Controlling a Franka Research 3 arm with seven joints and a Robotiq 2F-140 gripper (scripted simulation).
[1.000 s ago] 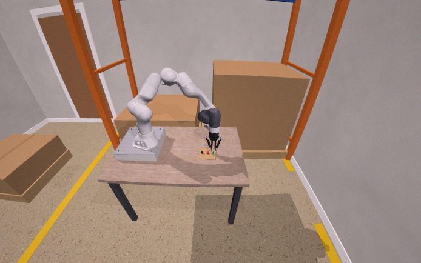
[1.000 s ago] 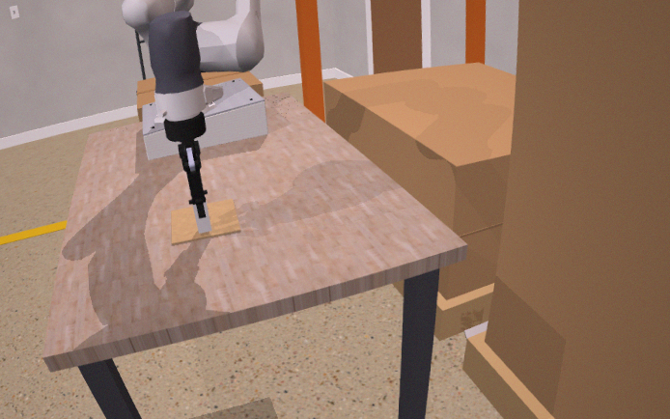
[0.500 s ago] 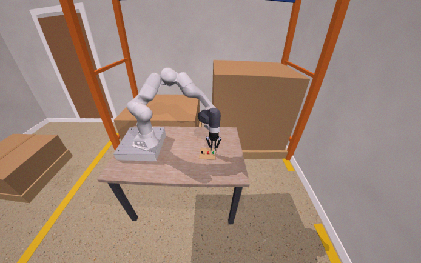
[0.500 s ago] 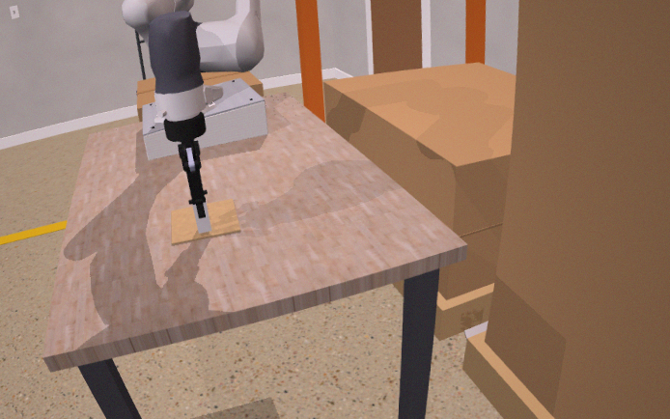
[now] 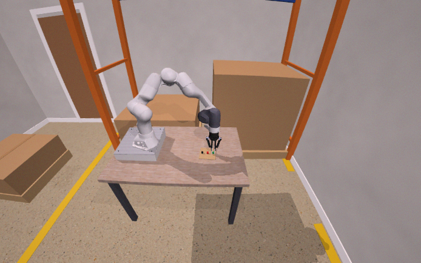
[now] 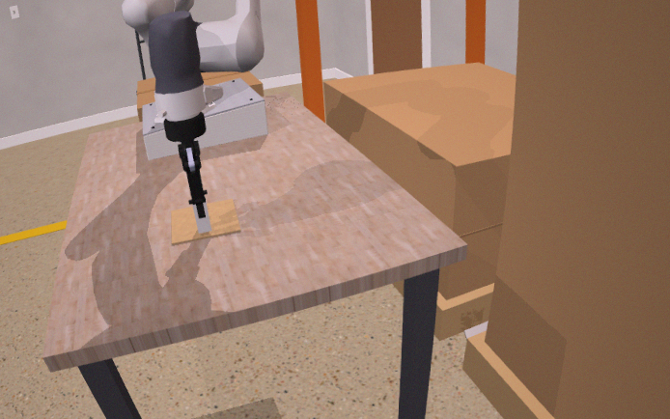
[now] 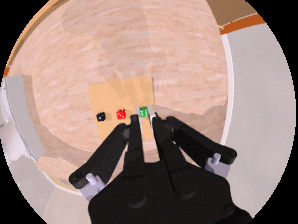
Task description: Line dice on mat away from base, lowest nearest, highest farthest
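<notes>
Now: the green die 3 cm below my hand. Round my hand: tan mat (5 cm behind, 4 cm below); then red die (5 cm behind, 3 cm below); then black die (10 cm behind, 1 cm to the right, 3 cm below).
</notes>
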